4 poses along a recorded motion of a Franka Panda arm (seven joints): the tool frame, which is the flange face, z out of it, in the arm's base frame.
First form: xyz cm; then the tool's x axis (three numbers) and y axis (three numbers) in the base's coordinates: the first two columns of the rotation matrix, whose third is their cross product.
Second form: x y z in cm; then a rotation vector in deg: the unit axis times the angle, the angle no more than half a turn. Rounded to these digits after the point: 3 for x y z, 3 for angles.
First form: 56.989 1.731 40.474 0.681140 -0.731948 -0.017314 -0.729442 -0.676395 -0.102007
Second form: 56.989 1.731 40.474 -159.706 69.624 -2.174
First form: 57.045 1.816 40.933 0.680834 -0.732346 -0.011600 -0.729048 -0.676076 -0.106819
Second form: 57.045 1.816 40.933 -159.577 69.590 -2.799
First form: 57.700 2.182 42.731 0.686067 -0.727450 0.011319 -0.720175 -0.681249 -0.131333
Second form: 57.700 2.182 42.731 -159.094 68.573 -5.427
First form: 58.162 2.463 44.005 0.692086 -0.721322 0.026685 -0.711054 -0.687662 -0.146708
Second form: 58.162 2.463 44.005 -158.921 67.576 -7.117
